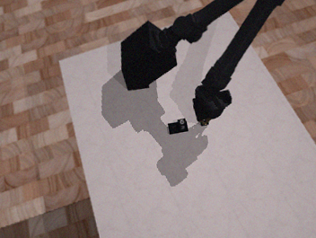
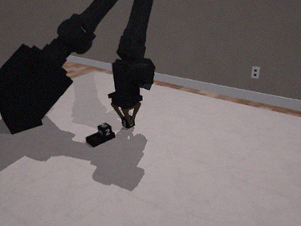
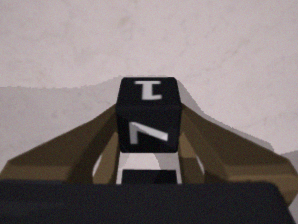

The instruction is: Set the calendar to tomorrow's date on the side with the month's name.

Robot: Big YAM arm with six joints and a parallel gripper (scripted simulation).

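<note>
My gripper is now right at the black digit cube. Round my hand: black tray: 110 mm to the right, 10 mm below, 10 mm behind.
</note>
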